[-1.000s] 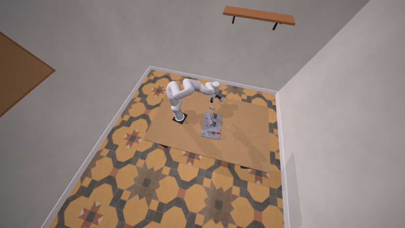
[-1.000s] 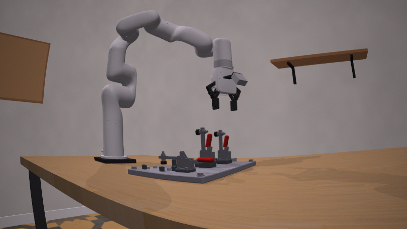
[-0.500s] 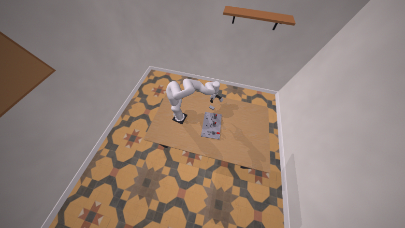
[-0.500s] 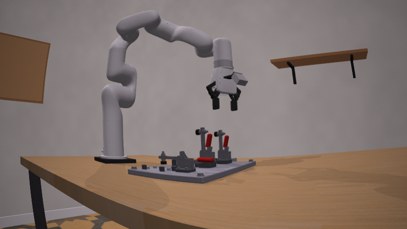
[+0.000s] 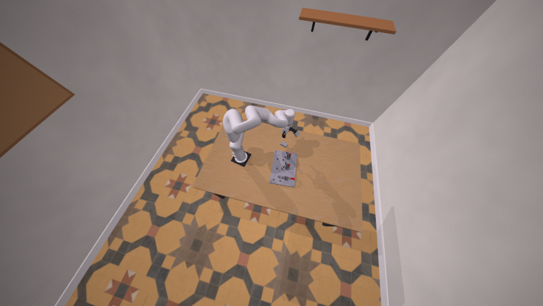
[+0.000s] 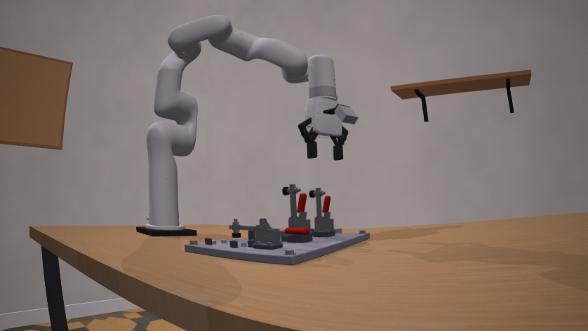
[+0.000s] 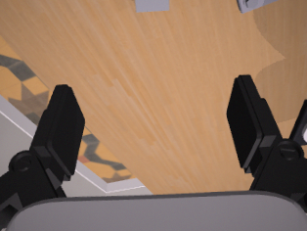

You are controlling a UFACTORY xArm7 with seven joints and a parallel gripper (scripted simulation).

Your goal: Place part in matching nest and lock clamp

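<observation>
My hand is 200 mm above the part. The rest, counted from my hand: grey fixture plate (40 mm ahead, 260 mm to the right, 210 mm below); then toggle clamp (80 mm ahead, 370 mm to the right, 170 mm below).
</observation>
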